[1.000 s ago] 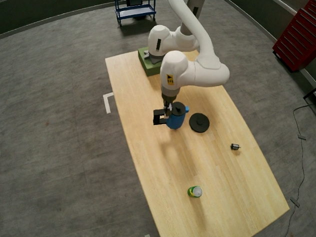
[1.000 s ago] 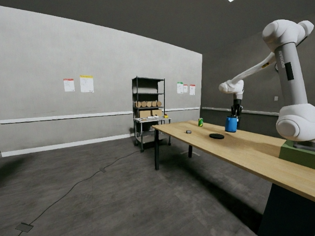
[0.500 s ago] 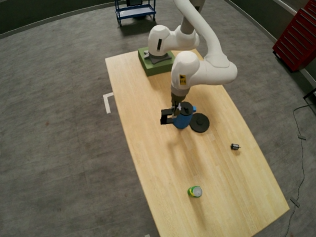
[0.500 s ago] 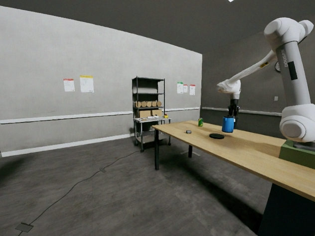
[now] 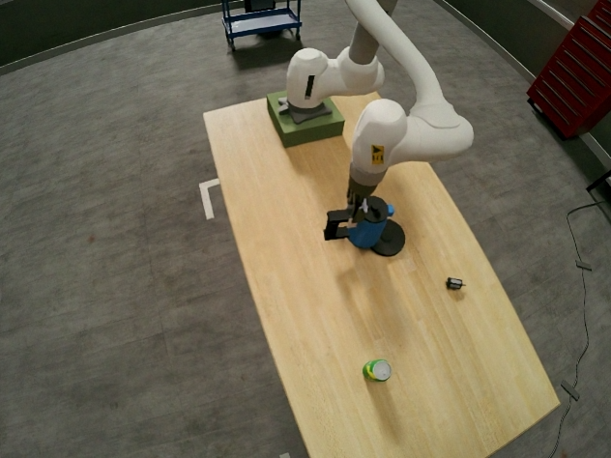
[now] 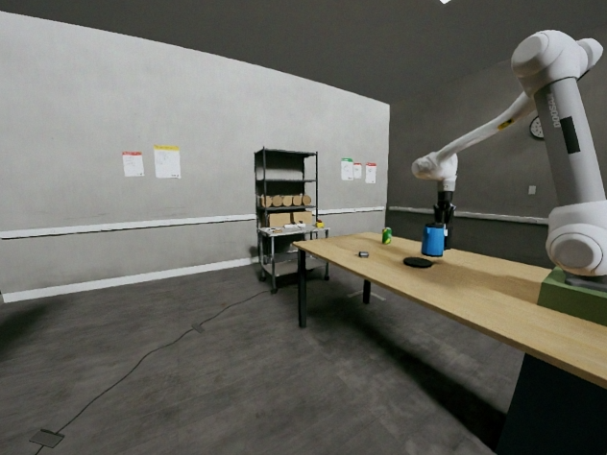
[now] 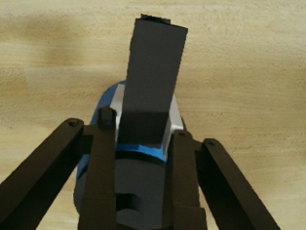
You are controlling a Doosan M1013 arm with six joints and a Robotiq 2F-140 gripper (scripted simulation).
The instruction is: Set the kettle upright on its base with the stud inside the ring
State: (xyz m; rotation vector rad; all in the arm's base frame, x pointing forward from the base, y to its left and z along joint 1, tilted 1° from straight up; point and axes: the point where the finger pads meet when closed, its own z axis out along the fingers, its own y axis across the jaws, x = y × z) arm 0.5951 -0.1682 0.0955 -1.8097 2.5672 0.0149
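The blue kettle is 10 mm ahead of my hand, 30 mm to the left of it and 50 mm below it. Round my hand: green can: 440 mm ahead, 150 mm to the right, 130 mm below; then round black base: 60 mm ahead, 150 mm to the left, 180 mm below.
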